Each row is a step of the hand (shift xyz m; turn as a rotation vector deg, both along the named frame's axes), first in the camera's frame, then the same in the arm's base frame.
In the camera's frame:
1: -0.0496 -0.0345 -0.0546 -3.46 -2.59 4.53
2: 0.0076 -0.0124 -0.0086 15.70 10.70 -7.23
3: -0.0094 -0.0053 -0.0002 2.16 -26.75 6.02
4: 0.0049 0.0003 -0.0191 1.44 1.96 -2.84
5: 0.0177 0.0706 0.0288 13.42 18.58 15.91
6: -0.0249 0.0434 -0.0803 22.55 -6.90 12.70
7: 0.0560 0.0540 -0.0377 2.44 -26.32 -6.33
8: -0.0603 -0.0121 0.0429 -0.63 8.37 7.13
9: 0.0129 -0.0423 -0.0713 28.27 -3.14 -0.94
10: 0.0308 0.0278 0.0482 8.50 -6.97 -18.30
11: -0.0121 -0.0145 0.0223 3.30 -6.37 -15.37
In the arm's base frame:
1: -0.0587 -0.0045 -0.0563 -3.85 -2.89 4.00
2: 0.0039 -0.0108 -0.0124 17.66 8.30 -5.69
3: -0.0104 -0.0026 -0.0006 -4.58 -27.07 -1.72
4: 0.0041 0.0046 -0.0187 1.80 2.30 -2.34
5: 0.0362 0.0530 0.0448 18.29 9.47 18.82
6: -0.0157 0.0694 -0.0624 20.45 -15.40 7.88
7: 0.0667 0.0477 -0.0274 -4.63 -23.16 -13.44
8: -0.0599 -0.0094 0.0442 1.79 5.85 9.16
9: -0.0009 -0.0217 -0.0810 26.46 -9.33 -4.76
10: 0.0386 0.0046 0.0504 5.78 -3.19 -20.30
11: -0.0146 -0.0170 0.0187 1.02 -2.25 -16.78

